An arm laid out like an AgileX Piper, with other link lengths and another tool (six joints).
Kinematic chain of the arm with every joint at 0, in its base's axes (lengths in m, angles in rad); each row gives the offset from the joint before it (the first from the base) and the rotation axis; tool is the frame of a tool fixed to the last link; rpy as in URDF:
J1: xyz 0 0 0.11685 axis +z
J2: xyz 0 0 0 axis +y
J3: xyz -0.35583 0 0.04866 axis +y
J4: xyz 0.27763 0 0.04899 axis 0.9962 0 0.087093
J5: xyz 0 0 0 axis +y
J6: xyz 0.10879 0 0.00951 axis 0.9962 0 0.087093
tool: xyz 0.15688 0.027 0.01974 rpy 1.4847 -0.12 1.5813
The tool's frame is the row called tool.
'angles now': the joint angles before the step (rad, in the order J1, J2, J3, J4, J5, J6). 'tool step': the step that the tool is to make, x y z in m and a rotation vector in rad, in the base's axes. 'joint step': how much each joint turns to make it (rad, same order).
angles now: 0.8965 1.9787 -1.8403 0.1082 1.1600 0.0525
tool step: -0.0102 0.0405 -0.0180 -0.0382 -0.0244 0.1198
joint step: 0.0640 0.1251 -0.1652 -0.0246 0.0610 -0.0526
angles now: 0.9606 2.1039 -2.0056 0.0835 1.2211 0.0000
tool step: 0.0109 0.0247 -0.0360 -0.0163 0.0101 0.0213
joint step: 0.0066 0.1191 -0.0987 0.0041 0.0000 -0.0157
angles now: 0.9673 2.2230 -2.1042 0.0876 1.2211 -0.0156
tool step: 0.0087 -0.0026 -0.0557 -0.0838 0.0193 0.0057
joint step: -0.0019 0.0951 -0.0148 -0.0302 0.0000 -0.0057
